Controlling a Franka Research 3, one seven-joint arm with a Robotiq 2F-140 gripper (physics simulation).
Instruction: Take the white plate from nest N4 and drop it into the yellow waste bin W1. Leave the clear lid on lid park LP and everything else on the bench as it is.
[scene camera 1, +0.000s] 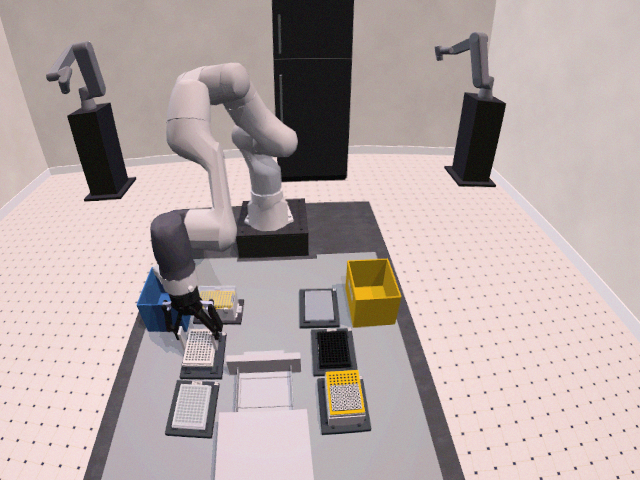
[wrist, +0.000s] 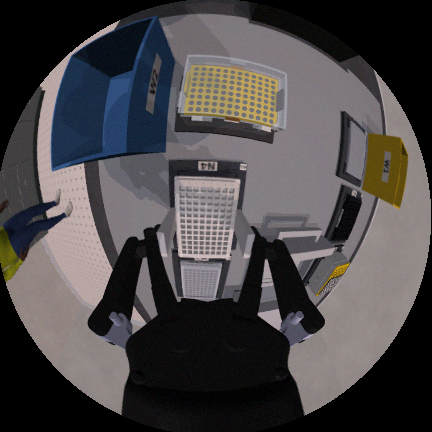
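Observation:
The white plate (scene camera 1: 199, 347) (wrist: 206, 217) is a gridded, many-welled plate. My gripper (scene camera 1: 198, 341) (wrist: 205, 217) is shut on it, with one pale finger pad at each long side. The plate is held level a little above the dark nest N4 (scene camera 1: 220, 361) (wrist: 231, 169), whose rim shows around and below it. The yellow waste bin W1 (scene camera 1: 376, 311) (wrist: 375, 175) stands at the back right; its inside looks empty in the scene view. A flat pale, lid-like panel (scene camera 1: 318, 304) (wrist: 356, 147) lies in a dark frame left of the bin; I cannot read whether this is LP.
The blue bin W2 (scene camera 1: 149, 310) (wrist: 117, 110) and a yellow tip rack (scene camera 1: 219, 299) (wrist: 232, 95) stand behind the plate. A white-grey plate (scene camera 1: 191, 406) (wrist: 201, 280) lies in front. A low upright wall (scene camera 1: 263, 362) stands mid-bench. A black plate (scene camera 1: 333, 348) and yellow-topped rack (scene camera 1: 345, 395) are right.

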